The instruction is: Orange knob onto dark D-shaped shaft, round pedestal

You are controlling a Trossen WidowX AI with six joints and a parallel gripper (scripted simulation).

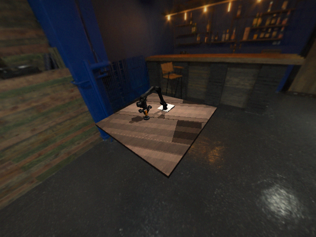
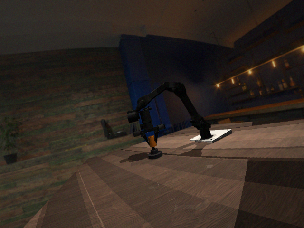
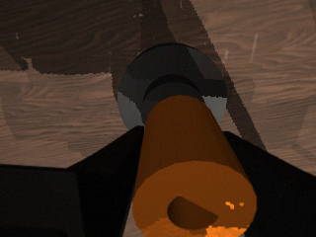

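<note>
The orange knob lies 20 mm above my gripper tip. From my gripper tip the other things lie so: dark round pedestal: 40 mm below.
</note>
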